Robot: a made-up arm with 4 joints. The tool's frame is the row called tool. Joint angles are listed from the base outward. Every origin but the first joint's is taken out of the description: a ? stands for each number. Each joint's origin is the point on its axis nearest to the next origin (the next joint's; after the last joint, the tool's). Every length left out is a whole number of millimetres.
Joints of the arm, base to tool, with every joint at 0 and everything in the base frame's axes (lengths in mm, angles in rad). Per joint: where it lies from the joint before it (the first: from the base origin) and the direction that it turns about. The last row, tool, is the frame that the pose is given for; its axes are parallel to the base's.
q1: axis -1 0 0 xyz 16 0 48
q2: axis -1 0 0 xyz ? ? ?
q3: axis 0 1 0 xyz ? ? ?
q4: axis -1 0 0 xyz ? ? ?
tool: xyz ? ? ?
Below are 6 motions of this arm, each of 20 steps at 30 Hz.
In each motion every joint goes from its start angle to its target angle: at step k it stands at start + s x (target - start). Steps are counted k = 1, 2, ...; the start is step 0. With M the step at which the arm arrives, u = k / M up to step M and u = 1 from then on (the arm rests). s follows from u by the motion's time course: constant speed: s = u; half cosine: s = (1 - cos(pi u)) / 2; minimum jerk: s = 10 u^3 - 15 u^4 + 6 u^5.
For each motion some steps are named. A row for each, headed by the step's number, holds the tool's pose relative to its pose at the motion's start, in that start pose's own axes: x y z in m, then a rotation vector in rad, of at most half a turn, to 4 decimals.
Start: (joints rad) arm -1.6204 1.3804 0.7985 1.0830
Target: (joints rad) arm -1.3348 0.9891 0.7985 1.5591
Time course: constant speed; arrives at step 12
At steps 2, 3, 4, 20:
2: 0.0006 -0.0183 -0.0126 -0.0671 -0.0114 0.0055
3: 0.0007 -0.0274 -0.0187 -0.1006 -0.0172 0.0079
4: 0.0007 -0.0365 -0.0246 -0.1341 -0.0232 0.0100
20: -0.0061 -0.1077 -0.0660 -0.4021 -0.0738 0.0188

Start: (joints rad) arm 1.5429 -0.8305 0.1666 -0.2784
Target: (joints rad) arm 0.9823 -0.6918 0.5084 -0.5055
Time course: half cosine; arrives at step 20
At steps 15, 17, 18, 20:
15: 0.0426 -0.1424 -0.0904 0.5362 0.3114 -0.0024
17: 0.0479 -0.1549 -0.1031 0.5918 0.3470 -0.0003
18: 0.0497 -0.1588 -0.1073 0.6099 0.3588 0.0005
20: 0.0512 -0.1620 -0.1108 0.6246 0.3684 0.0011

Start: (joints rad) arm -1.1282 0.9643 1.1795 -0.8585
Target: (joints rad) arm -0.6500 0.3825 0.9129 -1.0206
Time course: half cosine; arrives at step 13
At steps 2, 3, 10, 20:
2: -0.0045 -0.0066 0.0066 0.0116 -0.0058 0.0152
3: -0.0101 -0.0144 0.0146 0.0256 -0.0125 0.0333
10: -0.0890 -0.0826 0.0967 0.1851 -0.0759 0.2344
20: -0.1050 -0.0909 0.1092 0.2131 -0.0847 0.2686

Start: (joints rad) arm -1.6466 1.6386 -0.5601 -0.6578
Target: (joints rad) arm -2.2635 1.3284 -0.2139 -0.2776
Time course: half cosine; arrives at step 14
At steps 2, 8, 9, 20:
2: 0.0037 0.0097 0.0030 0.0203 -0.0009 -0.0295
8: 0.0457 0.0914 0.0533 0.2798 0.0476 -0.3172
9: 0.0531 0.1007 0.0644 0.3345 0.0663 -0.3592
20: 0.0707 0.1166 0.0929 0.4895 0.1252 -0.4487

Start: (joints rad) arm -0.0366 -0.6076 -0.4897 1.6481
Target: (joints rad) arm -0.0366 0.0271 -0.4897 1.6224
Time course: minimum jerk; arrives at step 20
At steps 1, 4, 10, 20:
1: 0.0000 0.0000 0.0002 -0.0006 -0.0003 0.0000
4: 0.0000 -0.0006 0.0102 -0.0310 -0.0172 -0.0013
10: -0.0059 0.0055 0.0870 -0.2672 -0.1489 -0.0106
20: -0.0238 0.0343 0.1672 -0.5346 -0.2976 -0.0192

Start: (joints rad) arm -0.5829 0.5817 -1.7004 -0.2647
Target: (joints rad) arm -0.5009 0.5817 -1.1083 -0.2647
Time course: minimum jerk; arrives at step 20
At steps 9, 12, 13, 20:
9: 0.0237 -0.0005 0.0372 0.0003 0.2412 -0.0307
12: 0.0447 -0.0007 0.0597 -0.0041 0.4047 -0.0515
13: 0.0517 -0.0007 0.0659 -0.0061 0.4534 -0.0577
20: 0.0733 -0.0006 0.0819 -0.0138 0.5926 -0.0756

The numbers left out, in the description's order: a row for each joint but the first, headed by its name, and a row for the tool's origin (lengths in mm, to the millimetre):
q2: 0 -356 -78
q3: 0 88 105
q4: -160 0 170
tool: 0 -108 -100

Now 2 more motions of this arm.
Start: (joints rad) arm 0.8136 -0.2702 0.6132 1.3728
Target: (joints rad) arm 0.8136 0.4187 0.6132 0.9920
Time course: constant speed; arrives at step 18
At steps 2, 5, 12, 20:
2: -0.0009 0.0092 0.0260 -0.0203 0.0430 -0.0096
5: -0.0002 0.0259 0.0638 -0.0508 0.1066 -0.0273
12: 0.0101 0.0768 0.1433 -0.1232 0.2492 -0.0839
20: 0.0279 0.1319 0.1992 -0.1875 0.3626 -0.1484

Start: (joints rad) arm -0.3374 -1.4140 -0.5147 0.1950
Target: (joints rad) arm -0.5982 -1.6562 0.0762 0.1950
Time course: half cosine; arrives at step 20
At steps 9, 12, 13, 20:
9: 0.0141 -0.0689 -0.0010 0.1967 0.2593 -0.0312
12: 0.0227 -0.1108 -0.0109 0.3143 0.3962 -0.0284
13: 0.0253 -0.1243 -0.0154 0.3520 0.4378 -0.0245
20: 0.0347 -0.1752 -0.0393 0.4980 0.5888 0.0032

